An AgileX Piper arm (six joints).
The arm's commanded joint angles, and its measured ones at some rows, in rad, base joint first. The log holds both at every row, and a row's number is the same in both.
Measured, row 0: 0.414, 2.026, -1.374, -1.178, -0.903, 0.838
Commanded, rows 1 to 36: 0.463, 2.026, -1.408, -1.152, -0.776, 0.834; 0.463, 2.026, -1.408, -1.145, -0.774, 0.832; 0.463, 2.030, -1.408, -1.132, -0.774, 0.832; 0.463, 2.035, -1.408, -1.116, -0.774, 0.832; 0.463, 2.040, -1.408, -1.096, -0.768, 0.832; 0.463, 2.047, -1.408, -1.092, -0.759, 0.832; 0.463, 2.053, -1.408, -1.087, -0.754, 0.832; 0.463, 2.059, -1.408, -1.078, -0.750, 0.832; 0.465, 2.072, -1.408, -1.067, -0.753, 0.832; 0.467, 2.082, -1.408, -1.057, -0.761, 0.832; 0.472, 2.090, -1.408, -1.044, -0.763, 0.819; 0.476, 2.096, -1.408, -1.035, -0.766, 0.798; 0.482, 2.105, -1.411, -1.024, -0.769, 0.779; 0.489, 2.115, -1.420, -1.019, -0.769, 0.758; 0.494, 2.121, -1.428, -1.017, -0.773, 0.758; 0.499, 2.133, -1.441, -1.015, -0.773, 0.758; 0.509, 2.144, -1.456, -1.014, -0.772, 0.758; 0.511, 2.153, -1.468, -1.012, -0.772, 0.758; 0.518, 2.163, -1.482, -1.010, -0.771, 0.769; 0.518, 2.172, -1.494, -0.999, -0.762, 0.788; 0.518, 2.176, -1.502, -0.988, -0.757, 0.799; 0.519, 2.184, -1.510, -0.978, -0.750, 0.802; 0.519, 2.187, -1.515, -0.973, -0.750, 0.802; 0.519, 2.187, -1.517, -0.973, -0.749, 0.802; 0.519, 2.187, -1.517, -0.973, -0.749, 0.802; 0.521, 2.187, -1.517, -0.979, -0.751, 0.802; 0.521, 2.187, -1.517, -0.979, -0.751, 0.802; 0.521, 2.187, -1.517, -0.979, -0.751, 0.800; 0.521, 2.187, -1.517, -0.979, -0.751, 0.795; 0.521, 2.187, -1.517, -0.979, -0.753, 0.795; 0.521, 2.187, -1.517, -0.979, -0.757, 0.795; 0.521, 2.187, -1.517, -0.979, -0.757, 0.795; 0.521, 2.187, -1.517, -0.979, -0.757, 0.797; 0.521, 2.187, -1.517, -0.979, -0.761, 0.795; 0.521, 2.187, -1.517, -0.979, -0.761, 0.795; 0.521, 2.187, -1.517, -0.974, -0.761, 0.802
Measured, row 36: 0.519, 2.192, -1.511, -0.985, -0.751, 0.797
